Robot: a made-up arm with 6 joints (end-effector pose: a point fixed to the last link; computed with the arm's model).
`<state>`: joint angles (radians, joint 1 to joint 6).
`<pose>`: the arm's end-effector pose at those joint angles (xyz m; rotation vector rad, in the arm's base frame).
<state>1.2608 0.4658 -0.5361 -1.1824 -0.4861 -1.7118</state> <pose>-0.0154 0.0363 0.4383 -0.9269 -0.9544 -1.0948</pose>
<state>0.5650 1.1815 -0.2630 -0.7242 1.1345 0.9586</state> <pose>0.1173 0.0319 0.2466 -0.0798 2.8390 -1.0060</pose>
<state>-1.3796 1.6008 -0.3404 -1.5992 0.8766 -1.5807</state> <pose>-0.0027 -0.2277 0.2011 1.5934 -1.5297 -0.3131</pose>
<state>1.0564 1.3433 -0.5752 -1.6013 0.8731 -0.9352</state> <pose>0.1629 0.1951 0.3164 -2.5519 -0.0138 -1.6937</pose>
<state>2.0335 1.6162 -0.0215 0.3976 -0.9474 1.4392</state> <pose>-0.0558 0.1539 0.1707 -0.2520 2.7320 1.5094</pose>
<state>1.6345 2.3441 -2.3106 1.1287 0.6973 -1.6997</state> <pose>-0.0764 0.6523 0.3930 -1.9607 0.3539 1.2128</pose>
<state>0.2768 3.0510 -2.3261 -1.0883 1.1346 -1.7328</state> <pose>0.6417 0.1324 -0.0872 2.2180 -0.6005 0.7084</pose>
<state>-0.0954 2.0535 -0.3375 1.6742 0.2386 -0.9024</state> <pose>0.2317 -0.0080 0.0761 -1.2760 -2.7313 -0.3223</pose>
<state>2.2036 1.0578 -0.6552 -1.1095 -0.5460 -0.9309</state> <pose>-0.1464 0.1528 0.4135 -1.2059 -1.1203 0.5664</pose>
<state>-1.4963 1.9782 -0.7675 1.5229 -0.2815 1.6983</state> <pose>0.0120 -0.3822 0.1414 1.7903 -1.9194 0.2255</pose>
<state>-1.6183 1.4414 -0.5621 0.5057 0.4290 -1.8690</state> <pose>-0.0002 -0.2594 0.2599 0.2500 2.8542 -0.5591</pose>
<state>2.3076 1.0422 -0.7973 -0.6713 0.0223 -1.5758</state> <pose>-0.1453 0.1615 0.4514 -1.3347 -1.1257 0.0323</pose>
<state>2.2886 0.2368 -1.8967 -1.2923 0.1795 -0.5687</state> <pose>0.3022 -0.3304 0.6220 0.0279 0.2135 0.4412</pose>
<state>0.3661 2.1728 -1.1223 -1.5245 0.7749 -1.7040</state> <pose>0.4628 0.1327 0.1402 2.3423 0.2354 0.8089</pose>
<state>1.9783 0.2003 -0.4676 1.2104 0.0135 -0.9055</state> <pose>0.0116 -0.0290 0.4056 -1.1181 0.9907 1.9452</pose>
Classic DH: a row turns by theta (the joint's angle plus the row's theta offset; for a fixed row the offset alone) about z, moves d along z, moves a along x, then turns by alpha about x. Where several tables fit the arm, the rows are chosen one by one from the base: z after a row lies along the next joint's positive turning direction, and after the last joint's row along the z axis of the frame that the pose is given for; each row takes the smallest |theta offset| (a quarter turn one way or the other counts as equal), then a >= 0, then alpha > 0; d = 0 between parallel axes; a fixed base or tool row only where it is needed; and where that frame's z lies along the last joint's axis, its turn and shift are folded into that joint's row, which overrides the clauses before.
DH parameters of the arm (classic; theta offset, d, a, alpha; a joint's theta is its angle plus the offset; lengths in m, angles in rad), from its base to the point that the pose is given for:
joint 1: 0 0.1262 0 -1.5708
joint 2: 0.1359 0 -0.3867 0
joint 3: 1.3477 0 -0.0268 1.5708
joint 4: 0 0.3061 0 -1.5708
joint 5: 0 0 0.0001 1.5708
joint 6: 0 0.0597 0 0

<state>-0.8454 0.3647 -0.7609 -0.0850 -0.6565 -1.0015</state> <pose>-0.0346 0.0436 0.5319 -0.1154 0.4945 -1.8686</pose>
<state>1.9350 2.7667 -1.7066 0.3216 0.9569 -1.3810</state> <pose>-0.2108 0.5095 -0.0746 2.7321 -0.0813 -0.1672</pose>
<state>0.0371 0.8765 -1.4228 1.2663 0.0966 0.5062</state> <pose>0.0746 0.0084 0.6907 0.7816 0.7911 1.6910</pose>
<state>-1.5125 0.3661 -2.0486 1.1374 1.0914 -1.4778</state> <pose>0.0242 0.4114 0.6383 -0.7723 0.8982 -1.7647</pose>
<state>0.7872 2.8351 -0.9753 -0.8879 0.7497 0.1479</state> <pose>0.2427 0.1987 -0.1510 1.6974 -1.6641 0.7638</pose>
